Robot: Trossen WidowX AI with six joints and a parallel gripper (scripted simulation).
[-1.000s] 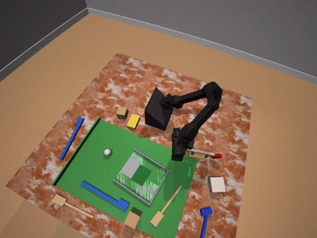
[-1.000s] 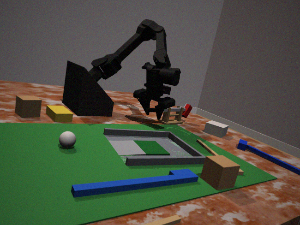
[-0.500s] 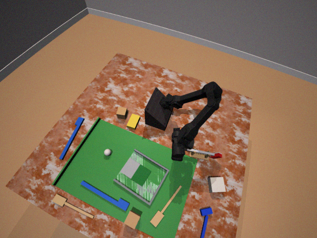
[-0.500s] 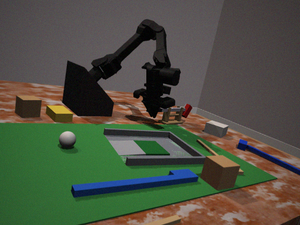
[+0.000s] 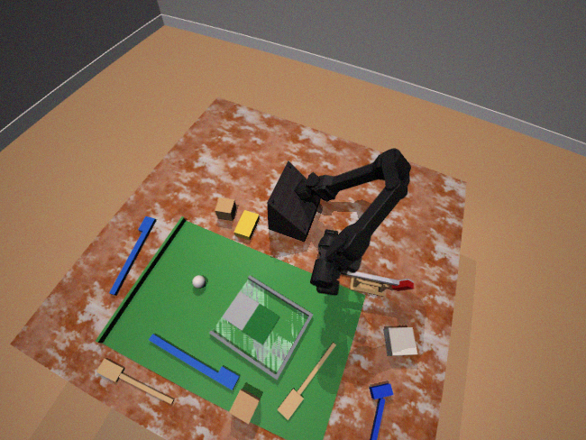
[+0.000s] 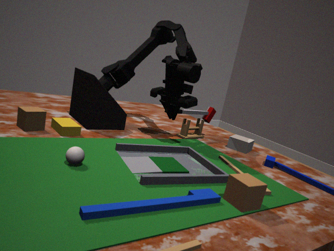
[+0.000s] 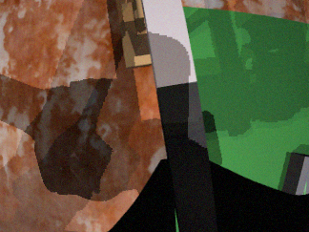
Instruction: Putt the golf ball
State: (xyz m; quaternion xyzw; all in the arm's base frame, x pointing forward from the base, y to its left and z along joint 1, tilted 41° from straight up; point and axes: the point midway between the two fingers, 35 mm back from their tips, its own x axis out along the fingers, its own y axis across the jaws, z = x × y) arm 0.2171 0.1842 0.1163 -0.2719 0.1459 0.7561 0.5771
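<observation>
My gripper tip is now 4 cm past the yellow block, 36 cm to the left of it and 6 cm above it. The rest, counted from my gripper tip: grey-walled enclosure: 24 cm ahead, 11 cm to the right, 7 cm below; wooden stand: 4 cm behind, 13 cm to the left, 4 cm below; red putter: 4 cm behind, 11 cm to the left, 2 cm above.
</observation>
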